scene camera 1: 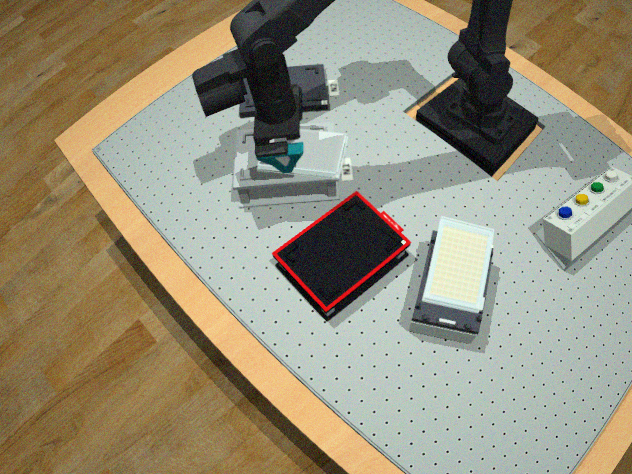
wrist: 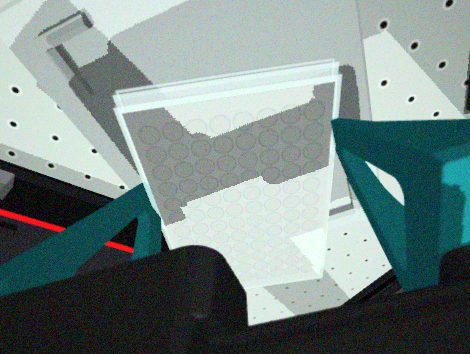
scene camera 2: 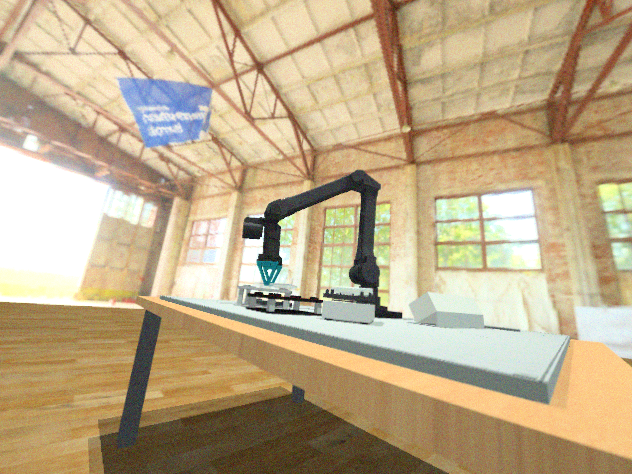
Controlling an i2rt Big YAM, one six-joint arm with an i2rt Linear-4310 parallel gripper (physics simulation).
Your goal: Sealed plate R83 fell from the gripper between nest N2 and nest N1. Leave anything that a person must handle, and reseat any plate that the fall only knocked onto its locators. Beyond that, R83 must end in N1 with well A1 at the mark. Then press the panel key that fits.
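Places are measured from the arm's base along level axes (x ahead, y left, z up), in metres.
Where they show: gripper, fingertip midpoint: [scene camera 1: 287, 149] [wrist: 237, 164] [scene camera 2: 268, 286]; arm's base, link origin: [scene camera 1: 481, 118].
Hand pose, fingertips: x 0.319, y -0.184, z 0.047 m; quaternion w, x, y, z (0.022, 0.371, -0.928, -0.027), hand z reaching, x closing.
Observation:
Each offset is from my fingertips to the centre of the thing. "*": to the spot under its first point.
A clear lidded or sealed plate @(0.013 m back, 0.022 m left, 0.001 m up) [scene camera 1: 324, 153] [wrist: 245, 200] with round wells lies over the pale grey nest @(* 0.024 m ahead, 0.021 m left, 0.064 m down) [scene camera 1: 290, 189], slightly askew to it in scene camera 1. Its name and A1 corner cannot be read. My gripper [scene camera 1: 296, 154] [scene camera 2: 268, 282] [wrist: 237, 164] points down, and its teal fingertips touch the plate's two long sides in the wrist view. It is shut on this plate, which is low at the nest. Another dark nest @(0.138 m back, 0.153 m right, 0.057 m down) [scene camera 1: 315, 86] stands behind. The key panel @(0.274 m back, 0.463 m left, 0.027 m down) [scene camera 1: 587, 224] has a blue key @(0.209 m back, 0.420 m left, 0.005 m down) [scene camera 1: 565, 212], yellow key @(0.257 m back, 0.435 m left, 0.005 m down) [scene camera 1: 581, 198], green key @(0.305 m back, 0.450 m left, 0.005 m down) [scene camera 1: 597, 187] and white key @(0.352 m back, 0.464 m left, 0.005 m down) [scene camera 1: 611, 175].
A black nest with a red rim @(0.066 m ahead, 0.168 m left, 0.046 m down) [scene camera 1: 299, 281] stands close in front of the pale nest. Right of it, a plate with pale yellow wells @(0.010 m back, 0.324 m left, 0.004 m up) [scene camera 1: 458, 265] sits on a dark nest @(* 0.075 m ahead, 0.331 m left, 0.014 m down) [scene camera 1: 428, 314]. The arm's black base [scene camera 1: 433, 122] stands at the back right.

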